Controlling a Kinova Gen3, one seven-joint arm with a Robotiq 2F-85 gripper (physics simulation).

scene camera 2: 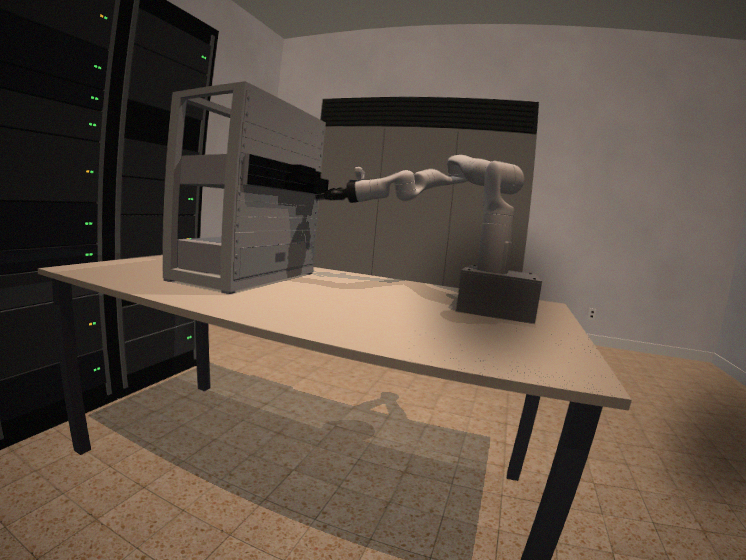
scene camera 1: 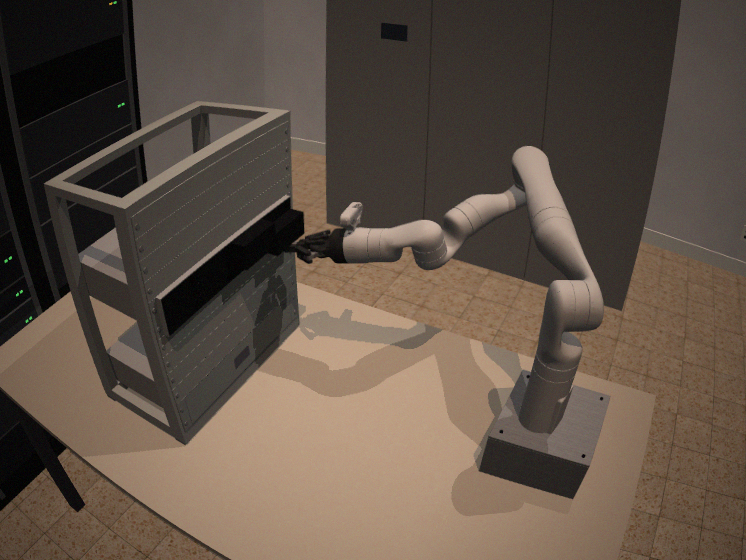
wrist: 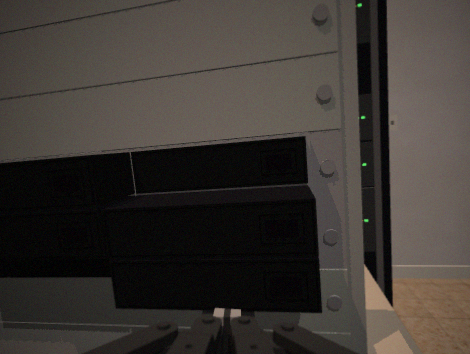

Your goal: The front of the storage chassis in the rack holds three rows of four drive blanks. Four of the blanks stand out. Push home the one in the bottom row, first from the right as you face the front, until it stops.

Scene:
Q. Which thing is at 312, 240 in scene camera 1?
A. My gripper.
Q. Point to a grey rack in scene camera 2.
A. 274, 154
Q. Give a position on a grey rack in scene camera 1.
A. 196, 257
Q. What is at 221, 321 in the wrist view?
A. My gripper.

